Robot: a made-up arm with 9 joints. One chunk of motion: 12 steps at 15 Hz.
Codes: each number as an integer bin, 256 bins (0 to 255) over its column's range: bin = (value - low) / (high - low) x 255, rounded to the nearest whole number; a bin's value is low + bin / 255 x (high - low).
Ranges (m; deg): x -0.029..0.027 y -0.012..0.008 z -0.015..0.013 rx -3..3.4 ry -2.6..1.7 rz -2.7..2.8
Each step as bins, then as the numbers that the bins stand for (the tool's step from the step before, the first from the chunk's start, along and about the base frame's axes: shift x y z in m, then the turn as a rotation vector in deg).
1 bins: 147 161 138 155 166 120
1 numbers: 0.00328 0.00063 0.00015 0.890 0.199 -0.112
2 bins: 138 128 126 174 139 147
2 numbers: 0.00131 -0.00196 -0.00116 1.367 -0.256 0.471
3 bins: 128 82 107 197 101 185
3 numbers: -0.00089 -0.00557 -0.00325 1.944 -0.897 1.290
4 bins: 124 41 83 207 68 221
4 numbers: -0.00177 -0.00878 -0.00589 2.195 -1.453 2.067
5 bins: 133 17 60 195 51 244
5 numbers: 0.00021 -0.01067 -0.00841 1.894 -1.740 2.563
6 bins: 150 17 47 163 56 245
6 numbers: 0.00394 -0.01067 -0.00984 1.091 -1.656 2.584
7 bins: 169 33 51 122 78 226
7 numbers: 0.00811 -0.00941 -0.00940 0.062 -1.285 2.175
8 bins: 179 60 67 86 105 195
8 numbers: 0.01031 -0.00729 -0.00764 -0.842 -0.829 1.506
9 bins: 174 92 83 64 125 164
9 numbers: 0.00921 -0.00478 -0.00589 -1.394 -0.492 0.837
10 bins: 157 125 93 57 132 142
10 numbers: 0.00548 -0.00220 -0.00479 -1.569 -0.374 0.363
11 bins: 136 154 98 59 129 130
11 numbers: 0.00087 0.00008 -0.00424 -1.519 -0.425 0.104
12 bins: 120 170 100 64 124 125
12 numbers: -0.00265 0.00133 -0.00402 -1.394 -0.509 -0.004
